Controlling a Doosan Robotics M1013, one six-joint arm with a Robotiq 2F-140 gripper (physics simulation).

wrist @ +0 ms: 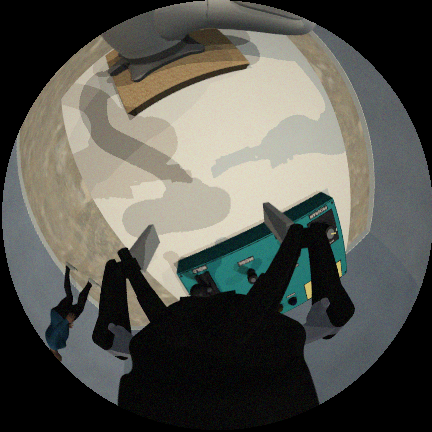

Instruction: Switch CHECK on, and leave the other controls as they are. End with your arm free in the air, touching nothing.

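Frame: origin at the arm's base, x left, y up, z ahead, level; centimetres.
Where they show: gripper, fingertip midpoint: (208, 223); arm's base at its link origin: (157, 48).
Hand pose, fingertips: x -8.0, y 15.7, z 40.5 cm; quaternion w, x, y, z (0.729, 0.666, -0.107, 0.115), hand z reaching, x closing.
Note:
Each offset is from my fingertips to the centre of the thing. "*": to the spot under its first point. Level surfaces: height alone.
A teal control panel (232, 282) lies at an angle in the lower right of the wrist view. A black knob with a pale pointer @[dy -7.4, dx +23.9, dz +23.2 cm] (330, 233) is at its right end, a black lever under the MODE label @[* dy -6.5, dx +0.2, dz +20.9 cm] (252, 276) is near its middle, and a dark control @[* dy -3.9, dx -10.6, dz +15.3 cm] (200, 290) is at its left end, partly behind the gripper body. The CHECK switch does not show; the right finger and its links cover the panel between the MODE lever and the knob. My gripper (208, 223) is wide open and empty, its right finger over the panel and its left finger beyond the panel's left end.
The panel stands on a cream table mat @[dy -19.4 cm] (280, 105) with a stone-like border (45, 165). A brown board (170, 87) under the grey robot base (145, 37) is at the top. A small figure in blue (58, 330) is at the lower left. Yellow labels @[* dy -3.9, dx +13.2, dz +39.0 cm] (308, 290) are on the panel.

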